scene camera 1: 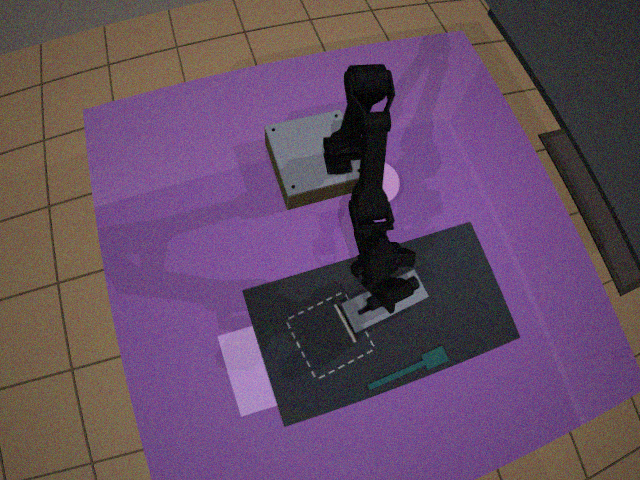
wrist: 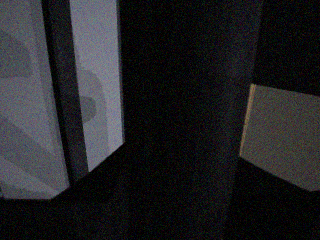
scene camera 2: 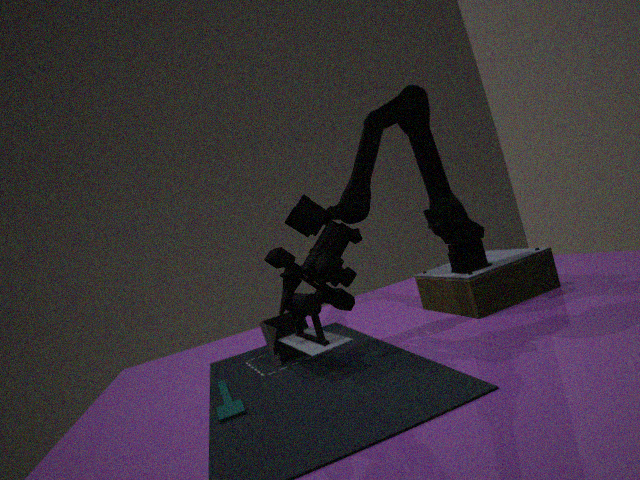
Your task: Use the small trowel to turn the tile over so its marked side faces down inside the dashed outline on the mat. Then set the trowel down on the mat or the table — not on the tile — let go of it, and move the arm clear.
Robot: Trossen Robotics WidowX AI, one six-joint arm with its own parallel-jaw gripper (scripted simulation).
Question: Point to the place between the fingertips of the gripper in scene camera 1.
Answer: At 388,309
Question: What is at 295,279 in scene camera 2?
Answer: The gripper.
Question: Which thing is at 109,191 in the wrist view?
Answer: The gripper.
